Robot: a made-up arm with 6 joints. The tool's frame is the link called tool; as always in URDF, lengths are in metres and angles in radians. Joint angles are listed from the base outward. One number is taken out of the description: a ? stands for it. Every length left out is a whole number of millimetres.
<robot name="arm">
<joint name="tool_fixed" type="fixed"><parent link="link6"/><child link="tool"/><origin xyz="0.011 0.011 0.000" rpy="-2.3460 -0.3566 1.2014"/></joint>
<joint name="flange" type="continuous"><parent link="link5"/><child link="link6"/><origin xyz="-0.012 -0.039 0.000" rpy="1.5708 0.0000 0.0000"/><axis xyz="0 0 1"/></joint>
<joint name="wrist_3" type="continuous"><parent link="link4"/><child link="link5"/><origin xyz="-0.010 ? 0.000" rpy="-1.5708 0.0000 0.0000"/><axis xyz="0 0 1"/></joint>
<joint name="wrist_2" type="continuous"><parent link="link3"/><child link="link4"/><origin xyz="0.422 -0.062 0.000" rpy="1.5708 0.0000 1.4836"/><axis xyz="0 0 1"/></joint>
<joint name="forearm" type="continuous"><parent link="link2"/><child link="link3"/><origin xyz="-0.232 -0.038 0.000" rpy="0.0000 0.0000 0.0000"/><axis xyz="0 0 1"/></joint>
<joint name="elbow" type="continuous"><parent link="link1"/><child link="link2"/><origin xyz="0.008 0.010 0.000" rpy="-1.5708 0.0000 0.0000"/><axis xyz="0 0 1"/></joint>
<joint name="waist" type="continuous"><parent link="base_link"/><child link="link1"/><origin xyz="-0.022 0.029 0.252" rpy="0.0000 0.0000 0.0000"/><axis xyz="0 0 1"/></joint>
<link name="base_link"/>
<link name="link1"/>
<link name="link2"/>
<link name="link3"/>
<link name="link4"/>
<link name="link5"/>
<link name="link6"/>
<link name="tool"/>
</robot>
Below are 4 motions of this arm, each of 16 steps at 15 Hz.
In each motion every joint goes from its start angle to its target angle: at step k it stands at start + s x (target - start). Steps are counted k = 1, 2, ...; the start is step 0. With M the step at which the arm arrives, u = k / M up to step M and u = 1 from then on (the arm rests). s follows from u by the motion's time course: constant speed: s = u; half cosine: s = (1 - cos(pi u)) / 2; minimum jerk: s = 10 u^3 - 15 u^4 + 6 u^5.
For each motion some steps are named. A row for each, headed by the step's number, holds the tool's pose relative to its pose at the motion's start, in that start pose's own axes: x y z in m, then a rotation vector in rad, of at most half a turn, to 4 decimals.
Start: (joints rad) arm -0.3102 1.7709 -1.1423 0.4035 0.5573 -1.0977
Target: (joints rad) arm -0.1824 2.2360 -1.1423 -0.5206 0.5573 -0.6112
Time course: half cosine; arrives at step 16
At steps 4, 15, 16:
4: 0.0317 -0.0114 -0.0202 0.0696 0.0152 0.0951
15: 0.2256 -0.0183 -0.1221 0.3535 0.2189 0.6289
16: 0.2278 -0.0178 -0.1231 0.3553 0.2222 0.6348

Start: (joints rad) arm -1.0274 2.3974 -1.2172 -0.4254 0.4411 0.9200
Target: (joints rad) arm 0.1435 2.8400 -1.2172 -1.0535 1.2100 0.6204
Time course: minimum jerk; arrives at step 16
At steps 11, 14, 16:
11: 0.1409 0.2184 -0.2529 -0.3054 1.7550 0.4914
14: 0.1251 0.2397 -0.3002 -0.4384 2.1042 0.4474
16: 0.1232 0.2413 -0.3045 -0.4529 2.1376 0.4397

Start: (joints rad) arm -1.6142 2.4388 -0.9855 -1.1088 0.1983 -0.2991
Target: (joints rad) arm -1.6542 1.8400 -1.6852 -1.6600 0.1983 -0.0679
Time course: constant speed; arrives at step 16
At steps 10, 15, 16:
10: -0.3165 0.1667 -0.0055 0.2640 0.6423 -0.5027
15: -0.4250 0.3188 0.0599 0.4594 0.9477 -0.7364
16: -0.4397 0.3525 0.0781 0.5037 1.0066 -0.7818

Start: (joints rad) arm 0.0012 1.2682 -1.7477 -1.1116 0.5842 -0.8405
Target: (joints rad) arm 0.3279 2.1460 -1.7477 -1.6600 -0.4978 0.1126
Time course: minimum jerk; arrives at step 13
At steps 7, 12, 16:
7: 0.1235 -0.1910 0.2145 -0.6385 -0.1053 -0.4288
12: 0.2167 -0.2203 0.4351 -1.2966 -0.4843 -0.5542
16: 0.2176 -0.2201 0.4372 -1.3031 -0.4891 -0.5538

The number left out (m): 0.042
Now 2 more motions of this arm.
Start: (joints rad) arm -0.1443 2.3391 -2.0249 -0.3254 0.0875 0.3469
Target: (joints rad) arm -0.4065 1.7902 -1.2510 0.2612 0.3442 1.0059
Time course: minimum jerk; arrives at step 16
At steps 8, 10, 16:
8: -0.0850 0.0348 -0.0102 0.4716 -0.3209 -0.4422
10: -0.1206 0.0592 -0.0133 0.6702 -0.4567 -0.6659
16: -0.1604 0.0965 -0.0165 0.9001 -0.6174 -0.9579

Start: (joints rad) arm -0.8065 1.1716 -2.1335 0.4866 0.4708 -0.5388
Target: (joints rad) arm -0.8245 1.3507 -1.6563 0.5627 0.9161 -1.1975
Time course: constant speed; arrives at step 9
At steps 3, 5, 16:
3: 0.0501 0.0463 -0.0930 0.1819 -0.0137 0.3300
5: 0.0818 0.0879 -0.1468 0.2766 -0.0621 0.5518
16: 0.1389 0.1910 -0.2309 0.3969 -0.2560 0.9714

